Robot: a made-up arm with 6 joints.
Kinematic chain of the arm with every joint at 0, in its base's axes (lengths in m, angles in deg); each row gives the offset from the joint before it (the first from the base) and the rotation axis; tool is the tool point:
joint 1: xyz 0 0 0.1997 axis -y
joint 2: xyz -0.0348 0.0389 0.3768 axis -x
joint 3: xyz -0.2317 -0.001 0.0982 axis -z
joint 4: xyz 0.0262 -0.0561 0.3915 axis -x
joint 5: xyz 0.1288 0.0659 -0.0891 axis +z
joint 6: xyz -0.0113 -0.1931 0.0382 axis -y
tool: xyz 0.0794 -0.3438 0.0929
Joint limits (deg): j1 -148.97..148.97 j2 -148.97..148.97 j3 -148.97..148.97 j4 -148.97..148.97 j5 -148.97..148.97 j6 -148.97..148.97
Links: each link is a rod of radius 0.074 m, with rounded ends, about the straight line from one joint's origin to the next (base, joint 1, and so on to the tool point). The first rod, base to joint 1, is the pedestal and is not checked.
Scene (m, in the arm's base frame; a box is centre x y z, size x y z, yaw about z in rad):
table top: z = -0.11
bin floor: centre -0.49 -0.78 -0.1 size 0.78 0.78 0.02 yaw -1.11
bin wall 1: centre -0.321 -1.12 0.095 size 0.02 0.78 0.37 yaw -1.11
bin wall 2: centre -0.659 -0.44 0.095 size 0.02 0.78 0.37 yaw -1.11
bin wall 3: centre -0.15 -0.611 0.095 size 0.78 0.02 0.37 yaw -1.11
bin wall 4: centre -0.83 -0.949 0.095 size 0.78 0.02 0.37 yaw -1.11
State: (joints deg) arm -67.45 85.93 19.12 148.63 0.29 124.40
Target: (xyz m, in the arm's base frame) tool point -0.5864 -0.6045 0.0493
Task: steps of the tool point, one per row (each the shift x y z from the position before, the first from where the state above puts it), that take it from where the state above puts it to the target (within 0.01 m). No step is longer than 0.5 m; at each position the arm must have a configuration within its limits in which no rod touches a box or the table.
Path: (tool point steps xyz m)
1: 0.1954 0.0906 0.2110
2: 0.1246 -0.0429 0.3039
3: -0.0111 -0.1764 0.3261
4: -0.1634 -0.2806 0.2522
5: -0.2745 -0.3336 0.0938
6: -0.3043 -0.3251 -0.1044
7: -0.2442 -0.2589 -0.2832
8: -0.1201 -0.1523 -0.3904
9: 0.0183 -0.0303 -0.4030
10: 0.1228 0.0792 -0.3326

